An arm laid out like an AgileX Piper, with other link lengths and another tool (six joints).
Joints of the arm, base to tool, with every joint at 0 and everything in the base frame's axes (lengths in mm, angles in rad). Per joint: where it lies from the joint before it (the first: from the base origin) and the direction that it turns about. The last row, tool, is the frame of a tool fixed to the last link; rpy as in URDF.
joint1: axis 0 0 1 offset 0 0 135.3
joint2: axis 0 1 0 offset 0 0 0
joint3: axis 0 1 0 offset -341.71 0 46.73
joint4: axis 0.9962 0 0.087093 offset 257.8 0 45.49
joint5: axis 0 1 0 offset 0 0 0
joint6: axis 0.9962 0 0.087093 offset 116.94 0 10.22
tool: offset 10.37 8 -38.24 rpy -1.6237 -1.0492 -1.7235
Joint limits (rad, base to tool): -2.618..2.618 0..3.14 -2.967..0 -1.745..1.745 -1.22..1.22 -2.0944..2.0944
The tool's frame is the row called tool.
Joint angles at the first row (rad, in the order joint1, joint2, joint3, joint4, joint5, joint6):
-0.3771 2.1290 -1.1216 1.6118 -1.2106 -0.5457
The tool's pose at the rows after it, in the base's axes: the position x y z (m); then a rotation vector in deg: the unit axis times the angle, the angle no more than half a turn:
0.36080 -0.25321 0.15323 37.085 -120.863 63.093
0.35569 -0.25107 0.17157 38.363 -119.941 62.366
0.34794 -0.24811 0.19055 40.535 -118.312 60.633
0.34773 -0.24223 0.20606 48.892 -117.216 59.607
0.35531 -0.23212 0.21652 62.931 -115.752 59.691
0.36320 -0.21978 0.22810 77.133 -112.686 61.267
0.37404 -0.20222 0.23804 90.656 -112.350 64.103
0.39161 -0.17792 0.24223 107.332 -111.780 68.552
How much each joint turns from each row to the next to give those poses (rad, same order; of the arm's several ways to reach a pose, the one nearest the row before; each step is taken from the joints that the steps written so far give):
0.0000 -0.0481 0.0000 0.0047 0.0000 -0.0294
0.0000 -0.0483 0.0000 0.0180 0.0000 -0.0761
-0.0009 -0.0525 0.0000 0.0254 0.0000 -0.1044
-0.0011 -0.0544 0.0000 0.0070 0.0817 -0.1283
-0.0008 -0.0490 0.0000 0.0014 0.1616 -0.1419
0.0000 -0.0470 0.0000 0.0050 0.1687 -0.1345
0.0000 -0.0412 0.0000 0.0367 0.1934 -0.0891
0.0000 -0.0173 0.0009 0.0215 0.2509 -0.0464

